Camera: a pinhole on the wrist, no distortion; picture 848 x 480 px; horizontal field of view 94.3 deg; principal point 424.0 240.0 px. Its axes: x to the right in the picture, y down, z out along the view. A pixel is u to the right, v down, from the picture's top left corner.
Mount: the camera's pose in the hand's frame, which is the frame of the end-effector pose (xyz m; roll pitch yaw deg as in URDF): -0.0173 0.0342 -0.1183 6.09 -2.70 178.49
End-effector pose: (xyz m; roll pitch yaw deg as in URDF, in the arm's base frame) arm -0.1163 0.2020 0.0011 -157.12 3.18 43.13
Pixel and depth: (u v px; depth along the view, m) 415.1 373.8 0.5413
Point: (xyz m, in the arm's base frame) -0.2929 0.3868 -0.3672
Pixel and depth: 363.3 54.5 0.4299
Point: 0.0233 0.1318 -0.3727
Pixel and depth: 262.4 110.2 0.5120
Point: 0.0891 0.2715 -0.4418
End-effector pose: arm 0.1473 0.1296 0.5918 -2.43 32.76 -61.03
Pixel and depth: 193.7 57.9 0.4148
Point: 0.5537 -0.0406 0.6673
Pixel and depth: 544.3 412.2 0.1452
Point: 0.1241 0.1486 0.6516
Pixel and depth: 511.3 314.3 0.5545
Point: 0.2274 0.0065 1.0318
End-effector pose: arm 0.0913 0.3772 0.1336 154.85 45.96 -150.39
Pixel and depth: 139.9 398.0 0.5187
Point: 0.0971 0.4429 -0.4287
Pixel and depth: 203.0 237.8 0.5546
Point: -0.0166 0.6108 -0.3345
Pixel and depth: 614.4 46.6 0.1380
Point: 0.0583 0.4884 0.2136
